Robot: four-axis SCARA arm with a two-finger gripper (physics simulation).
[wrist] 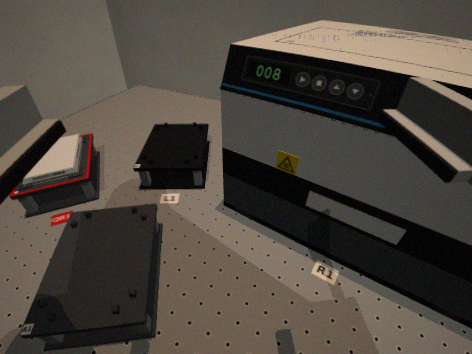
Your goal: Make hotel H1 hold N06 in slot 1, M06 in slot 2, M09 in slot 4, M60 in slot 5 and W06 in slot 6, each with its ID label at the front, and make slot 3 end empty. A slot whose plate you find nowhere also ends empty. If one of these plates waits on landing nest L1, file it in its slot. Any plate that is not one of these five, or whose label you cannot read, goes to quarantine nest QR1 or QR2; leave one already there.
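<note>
My gripper [227, 100] is open, its two fingers at the far left and far right of the wrist view, with nothing between them. Landing nest L1 [175, 147] is a black stand at the centre left with a bare top and no plate on it. Quarantine nest QR1 [87, 187], with a red rim, stands at the far left and bears a pale plate [55, 159], partly behind the left finger; its label is too small to read. Hotel H1 and nest QR2 do not show in this view.
A dark nest marked A1 [100, 265] stands bare at the lower left. A large grey and black device [330, 130] with a display reading 008 stands at the right, behind a floor label R1 [325, 272]. Perforated deck [215, 290] lies between them.
</note>
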